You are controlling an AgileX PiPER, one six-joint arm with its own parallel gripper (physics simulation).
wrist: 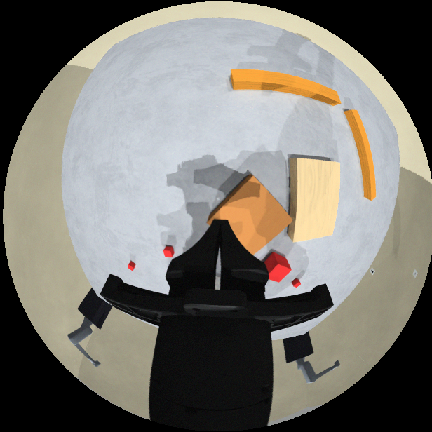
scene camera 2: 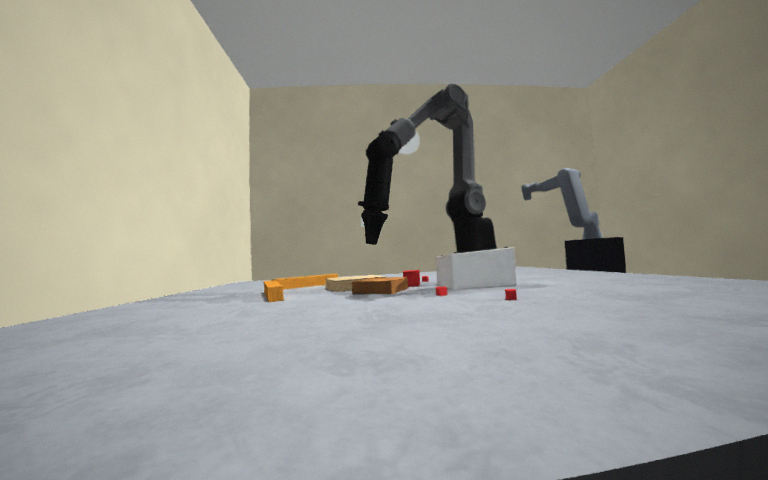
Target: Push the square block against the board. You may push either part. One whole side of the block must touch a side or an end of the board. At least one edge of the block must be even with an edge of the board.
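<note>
The square block (scene camera 2: pixel 373 286) (wrist: pixel 260 212) is orange-brown and lies flat. In the wrist view it is turned like a diamond, and its right corner points at the left side of the pale wooden board (scene camera 2: pixel 338 284) (wrist: pixel 316 200). That corner is at or very close to the board's side; I cannot tell if they touch. No whole side of the block lies along the board. My gripper (scene camera 2: pixel 371 243) (wrist: pixel 220 227) is shut and empty, raised above the table. In the wrist view its fingers cover the block's lower left part.
Two orange bars (scene camera 2: pixel 305 280) (wrist: pixel 285 85) (wrist: pixel 362 155) lie beyond the board, nearly forming a corner. A larger red cube (scene camera 2: pixel 411 277) (wrist: pixel 278 267) lies near the block and board. Small red cubes (scene camera 2: pixel 441 290) (scene camera 2: pixel 510 294) (wrist: pixel 168 251) are scattered nearby. The arm stands on a white base (scene camera 2: pixel 481 268).
</note>
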